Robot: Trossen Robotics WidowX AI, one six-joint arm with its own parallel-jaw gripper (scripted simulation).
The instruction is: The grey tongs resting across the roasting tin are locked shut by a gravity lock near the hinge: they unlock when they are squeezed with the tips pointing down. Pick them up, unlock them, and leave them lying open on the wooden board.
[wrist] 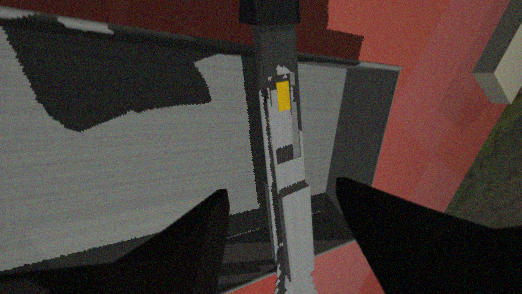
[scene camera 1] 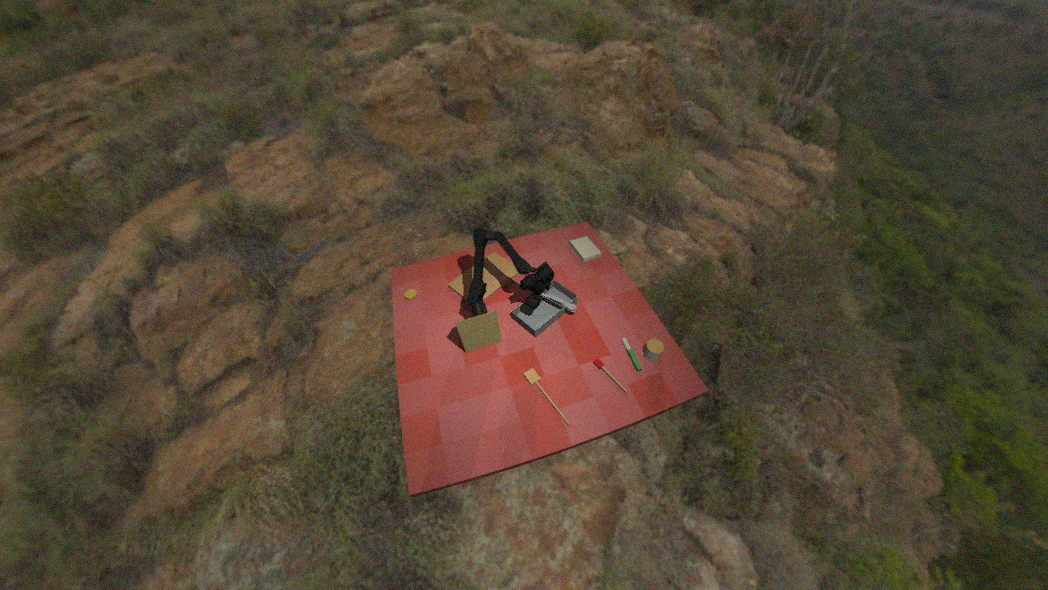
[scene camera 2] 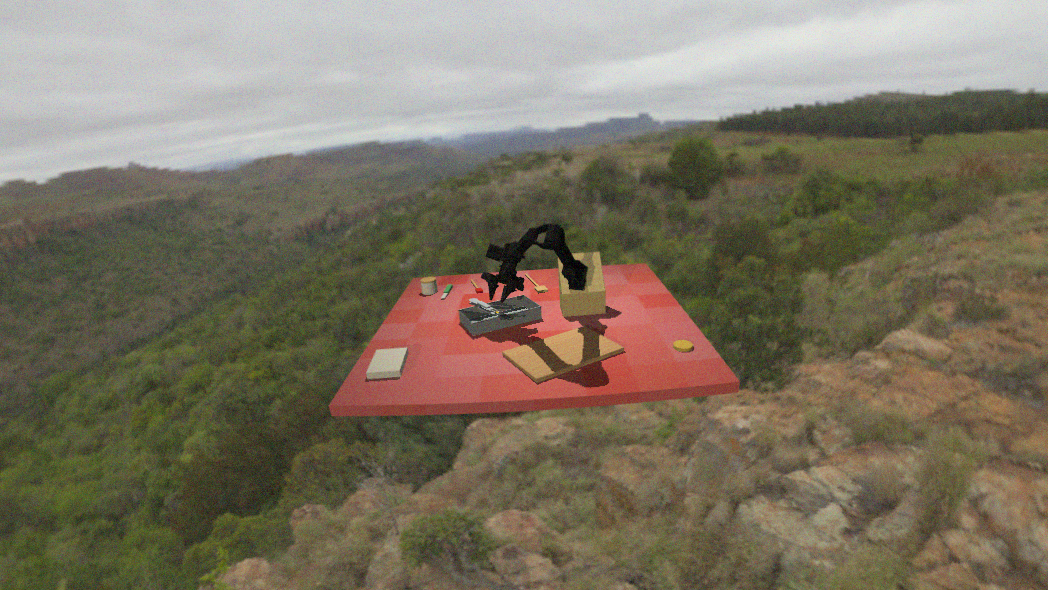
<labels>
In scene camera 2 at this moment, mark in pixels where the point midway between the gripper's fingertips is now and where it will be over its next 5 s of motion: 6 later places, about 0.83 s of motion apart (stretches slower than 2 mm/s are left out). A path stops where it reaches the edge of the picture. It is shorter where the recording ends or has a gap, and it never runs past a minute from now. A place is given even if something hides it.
My gripper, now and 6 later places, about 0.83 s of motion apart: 495,301; 494,306; 491,315; 490,319; 489,303; 492,304; 496,305
</labels>
